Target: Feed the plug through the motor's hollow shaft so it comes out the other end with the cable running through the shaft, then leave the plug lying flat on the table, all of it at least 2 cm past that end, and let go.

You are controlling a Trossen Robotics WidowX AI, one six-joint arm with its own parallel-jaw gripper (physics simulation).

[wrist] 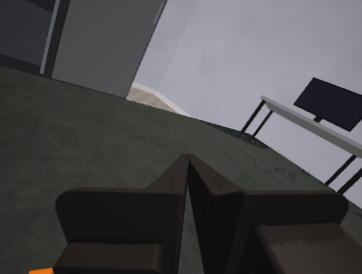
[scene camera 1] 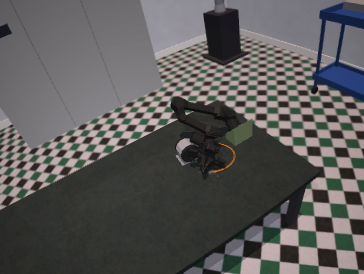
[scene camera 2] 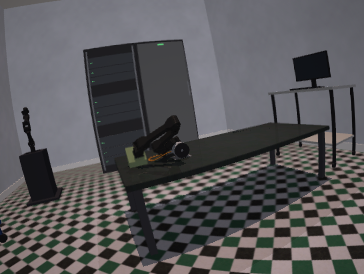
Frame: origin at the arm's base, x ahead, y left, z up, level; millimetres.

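Seen in the pictures: gripper, fingertip midpoint: point(wrist: 186, 159) point(scene camera 1: 202, 171); arm's base, link origin: point(scene camera 1: 235, 127) point(scene camera 2: 138, 153).
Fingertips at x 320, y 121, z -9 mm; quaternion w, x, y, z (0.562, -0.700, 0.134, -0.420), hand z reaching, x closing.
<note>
Pixels of each thing's top centre, then the offset from my fingertips to it. Level surfaces: height alone.
- motor, top centre: point(scene camera 1: 185, 142) point(scene camera 2: 178, 142) dx -42, dy -196, dz +34 mm
- plug, top centre: point(scene camera 1: 211, 171) dx -54, dy -13, dz -54 mm
- dark table, surface height: dz -68 mm
The motor point(scene camera 1: 183, 145) point(scene camera 2: 181, 150), white with a dark round end, stands on the table beside my arm. My gripper point(scene camera 1: 205, 176) point(wrist: 186, 159) is shut with its fingertips together and nothing between them, low over the table beside the motor. The orange cable point(scene camera 1: 234, 157) point(wrist: 41, 271) curves over the table from under the arm to near the fingers. A small greyish piece, apparently the plug point(scene camera 1: 211, 172), shows at the cable's end, just beside the fingertips. The arm and fingers hide part of the motor; whether anything is inside its shaft cannot be seen.
A pale green panel point(scene camera 1: 240, 133) point(scene camera 2: 132, 156) stands upright near the arm's base at the end of the dark table point(scene camera 1: 125, 200) point(scene camera 2: 240, 145) point(wrist: 100, 145). A blue cart point(scene camera 1: 340, 76), a cabinet point(scene camera 2: 167, 90) and a desk with a monitor point(scene camera 2: 311, 66) stand beyond the table.
</note>
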